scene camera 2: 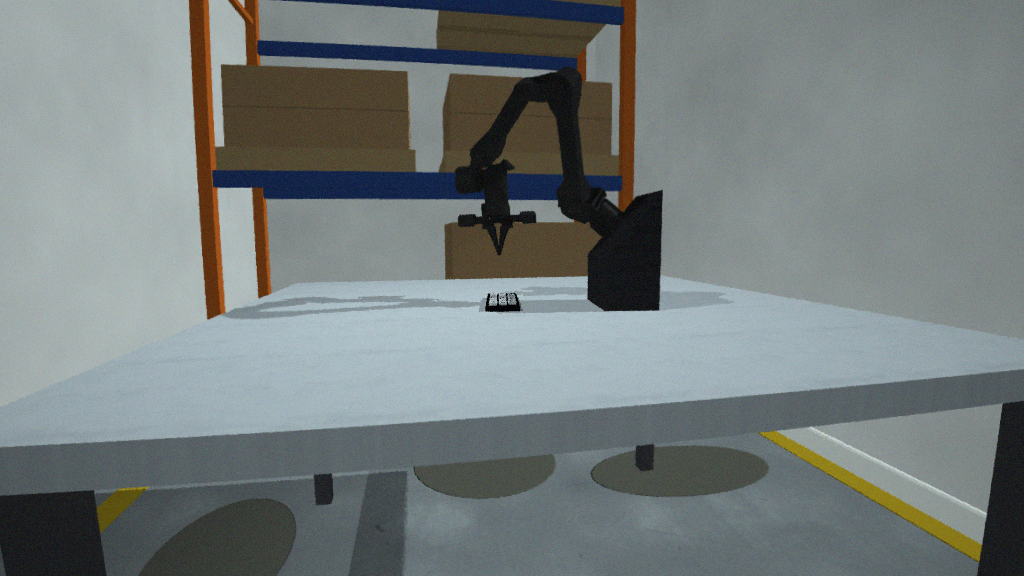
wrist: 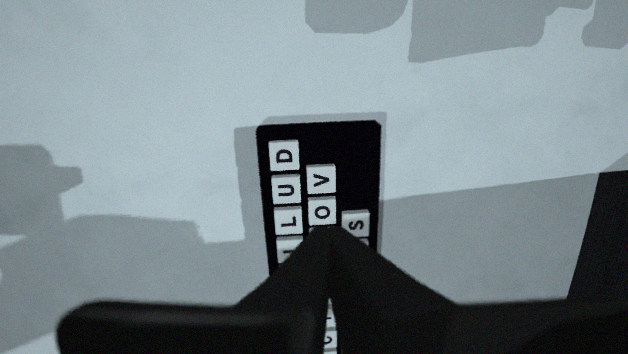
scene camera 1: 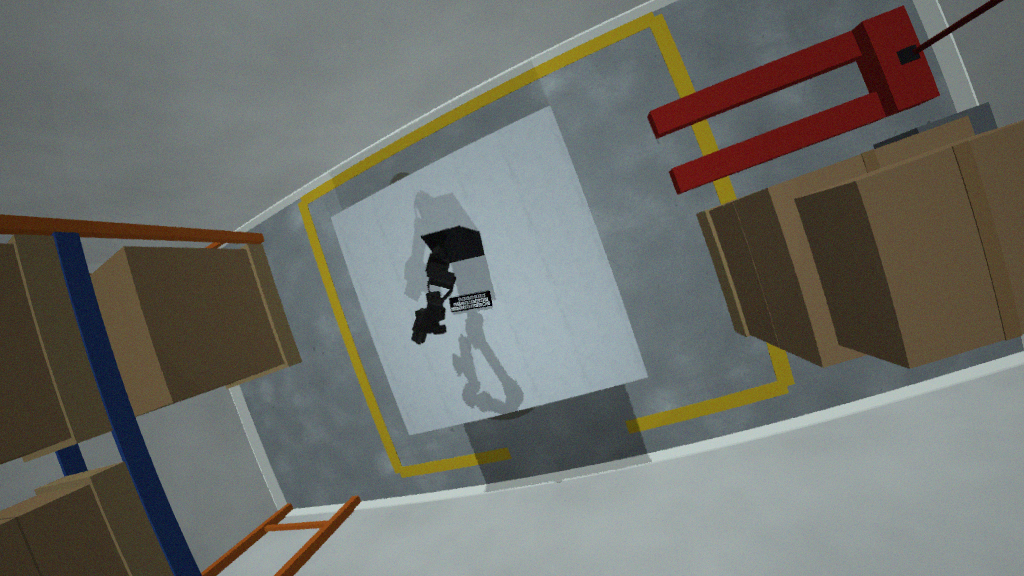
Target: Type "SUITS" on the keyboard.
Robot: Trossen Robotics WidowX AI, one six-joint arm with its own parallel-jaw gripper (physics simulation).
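Places are measured from the arm's base along level axes (x left, y back, z up), in millimetres.
Pixels of known places: gripper, fingertip midpoint: (scene camera 2: 499, 255) (wrist: 327, 239) (scene camera 1: 444, 309); arm's base, link origin: (scene camera 2: 615, 226) (scene camera 1: 440, 248).
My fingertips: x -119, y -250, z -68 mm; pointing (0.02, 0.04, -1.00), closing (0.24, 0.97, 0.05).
Ahead of a thing's pixels: the offset from my fingertips to its middle. Level surfaces: height alone.
The black keyboard @[dx +91, dy -11, dz -99 mm] (scene camera 1: 470, 301) (scene camera 2: 502, 302) (wrist: 350, 140) with light letter keys lies on the white table @[dz -108 mm] (scene camera 1: 572, 286) (scene camera 2: 429, 372). In the wrist view the U key @[dx +17, dy -18, dz -94 mm] (wrist: 286, 189), the S key @[dx +49, dy +18, dz -94 mm] (wrist: 355, 224), the O key @[dx +35, dy +0, dz -94 mm] (wrist: 322, 212), the V key @[dx +15, dy +3, dz -94 mm] (wrist: 321, 179), the L key @[dx +37, dy -21, dz -94 mm] (wrist: 288, 221) and the D key @[dx -4, dy -14, dz -94 mm] (wrist: 284, 155) show. My gripper (scene camera 2: 499, 252) (wrist: 327, 239) is shut and empty, pointing down, clearly above the keyboard. Its tips overlap the lower edge of the O key in the wrist view. The fingers hide much of the keyboard, including most of the I and T keys.
The arm's black base (scene camera 1: 458, 243) (scene camera 2: 626, 261) stands on the table beside the keyboard. Shadows of the arm lie across the table. Away from the table are an orange and blue rack (scene camera 2: 204, 157), cardboard boxes (scene camera 1: 923, 236) and a red pallet jack (scene camera 1: 898, 60).
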